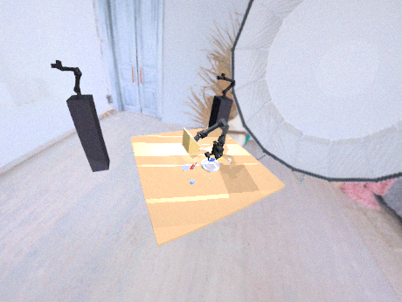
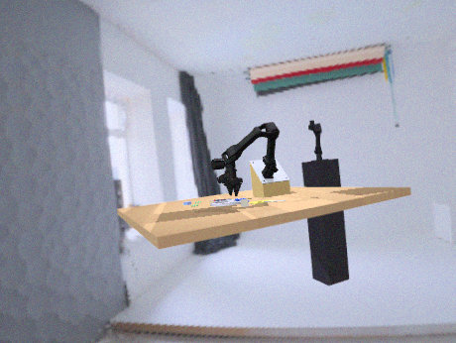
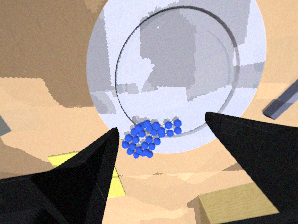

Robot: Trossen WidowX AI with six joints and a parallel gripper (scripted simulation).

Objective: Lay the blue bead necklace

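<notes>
The round bead board lies 3 cm ahead of my gripper tip, 3 cm to the right of it and 3 cm below it. The rest, counted from my gripper tip: yellow flat piece: 10 cm behind, 13 cm to the left, 4 cm below; then red-and-grey object: 21 cm to the right, 4 cm below; then white cylinder: 3 cm ahead, 21 cm to the left, 2 cm below.
</notes>
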